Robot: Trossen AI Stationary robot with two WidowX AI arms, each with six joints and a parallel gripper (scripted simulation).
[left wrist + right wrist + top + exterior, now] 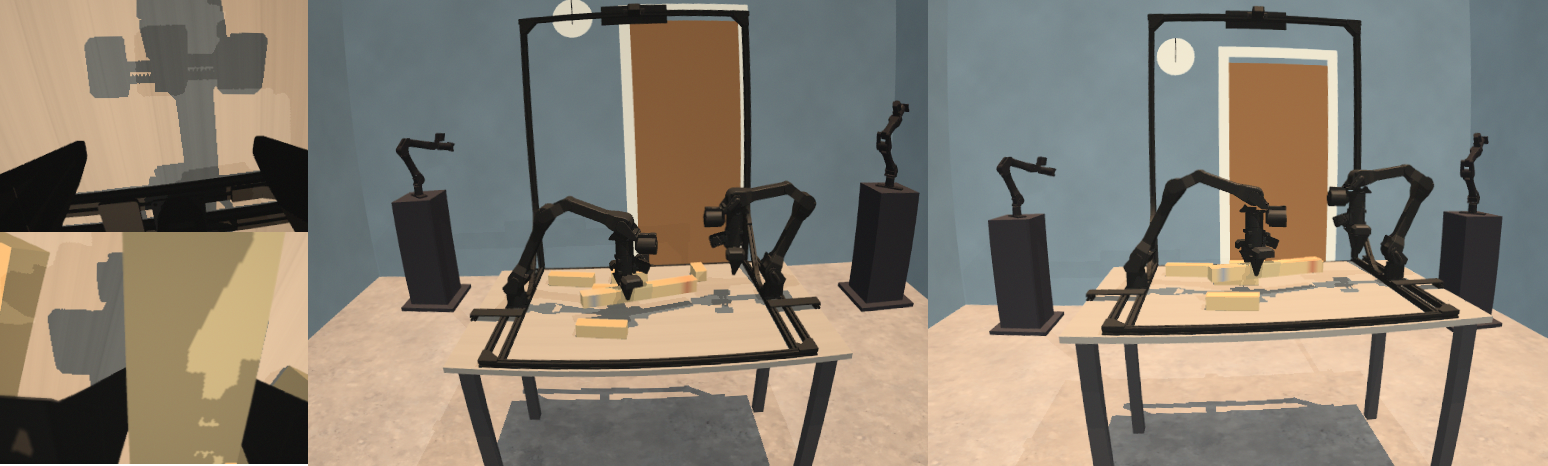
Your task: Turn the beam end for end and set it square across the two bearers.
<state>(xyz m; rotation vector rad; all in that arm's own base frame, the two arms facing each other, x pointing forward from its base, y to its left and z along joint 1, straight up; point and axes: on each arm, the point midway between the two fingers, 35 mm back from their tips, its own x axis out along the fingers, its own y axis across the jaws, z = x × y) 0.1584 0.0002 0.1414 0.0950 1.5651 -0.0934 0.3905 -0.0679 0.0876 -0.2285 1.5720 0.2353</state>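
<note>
My right gripper is now 5 cm to the right of the beam, 2 cm above it and 1 cm past it.
</note>
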